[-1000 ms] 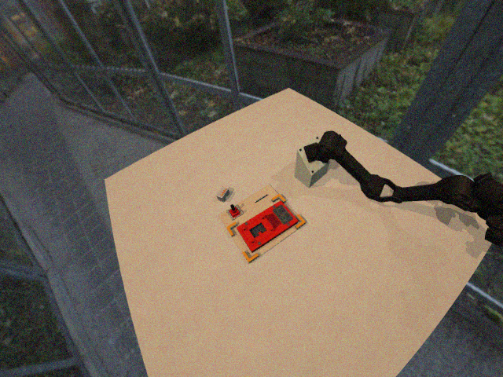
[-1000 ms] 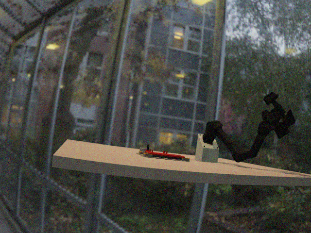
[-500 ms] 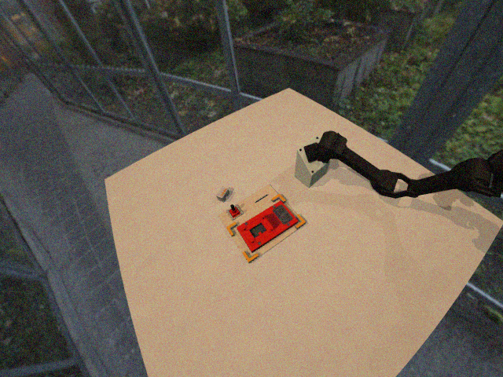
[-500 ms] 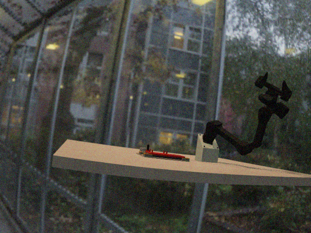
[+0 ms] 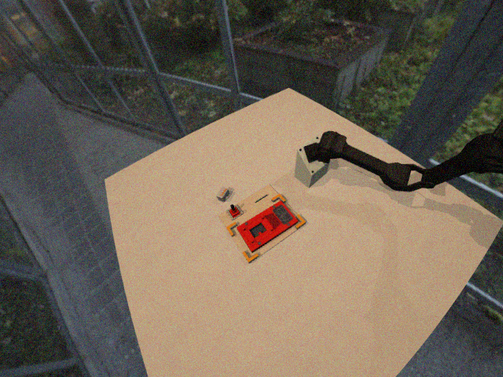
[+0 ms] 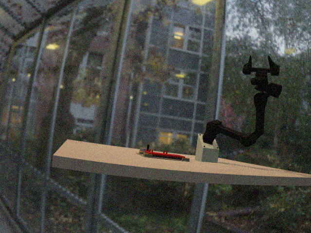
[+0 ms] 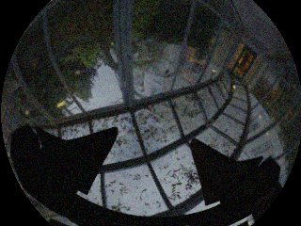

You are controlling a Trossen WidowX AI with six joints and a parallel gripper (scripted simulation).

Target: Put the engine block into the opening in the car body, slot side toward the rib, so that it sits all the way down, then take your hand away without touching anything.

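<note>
Now: the engine block 390 mm ahead of my gripper tip, 620 mm to the right of it and 540 mm below it.
</note>
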